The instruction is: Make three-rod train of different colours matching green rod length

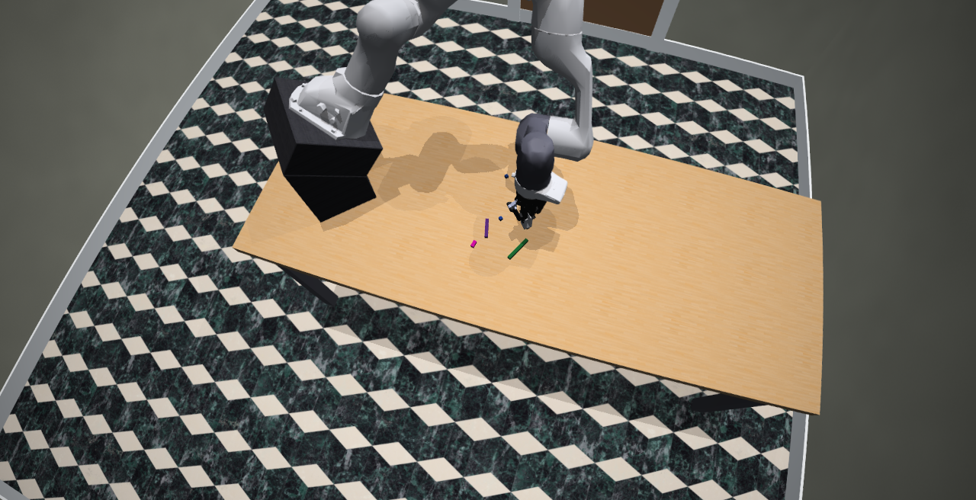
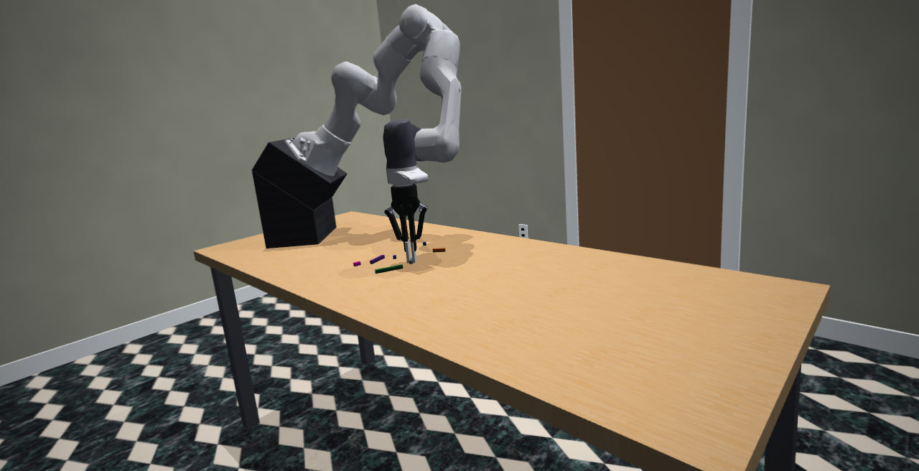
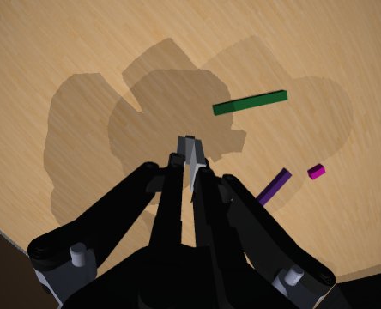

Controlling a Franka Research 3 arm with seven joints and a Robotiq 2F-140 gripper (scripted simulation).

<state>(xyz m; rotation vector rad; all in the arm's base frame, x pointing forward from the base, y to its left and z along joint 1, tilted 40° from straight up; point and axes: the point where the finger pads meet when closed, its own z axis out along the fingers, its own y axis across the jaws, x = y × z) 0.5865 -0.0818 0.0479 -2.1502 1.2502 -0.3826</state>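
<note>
My hand is 110 mm past the purple rod, 40 mm to the left of it and 30 mm above it. The rest, counted from my hand: orange rod 120 mm to the left, 30 mm below; then grey rod 30 mm below; then green rod 80 mm to the right, 30 mm below.
</note>
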